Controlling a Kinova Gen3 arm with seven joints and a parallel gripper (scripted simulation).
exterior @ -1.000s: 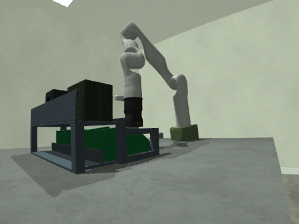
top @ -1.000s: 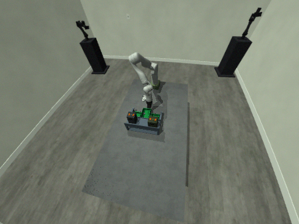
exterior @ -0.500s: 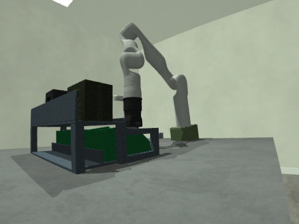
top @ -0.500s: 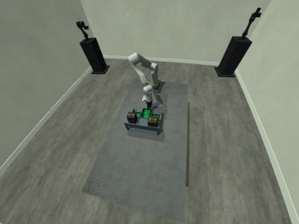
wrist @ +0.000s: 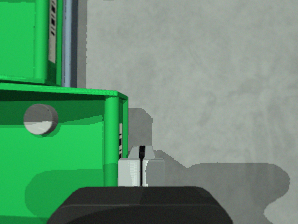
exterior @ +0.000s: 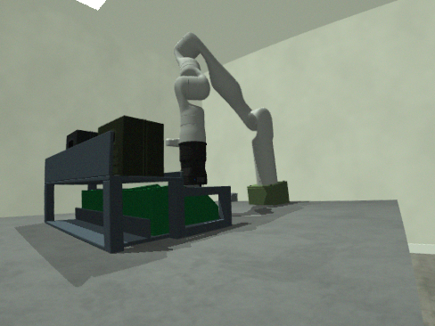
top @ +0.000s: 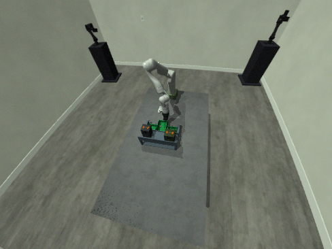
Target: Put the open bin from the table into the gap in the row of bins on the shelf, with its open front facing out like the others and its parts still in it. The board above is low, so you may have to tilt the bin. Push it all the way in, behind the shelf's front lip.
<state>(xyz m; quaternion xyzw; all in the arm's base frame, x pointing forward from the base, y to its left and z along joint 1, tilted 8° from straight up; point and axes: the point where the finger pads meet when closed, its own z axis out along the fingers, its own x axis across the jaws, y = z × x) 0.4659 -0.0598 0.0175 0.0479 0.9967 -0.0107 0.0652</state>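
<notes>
The blue-grey edge strip is 60 mm ahead of my hand and 30 mm below it.
</notes>
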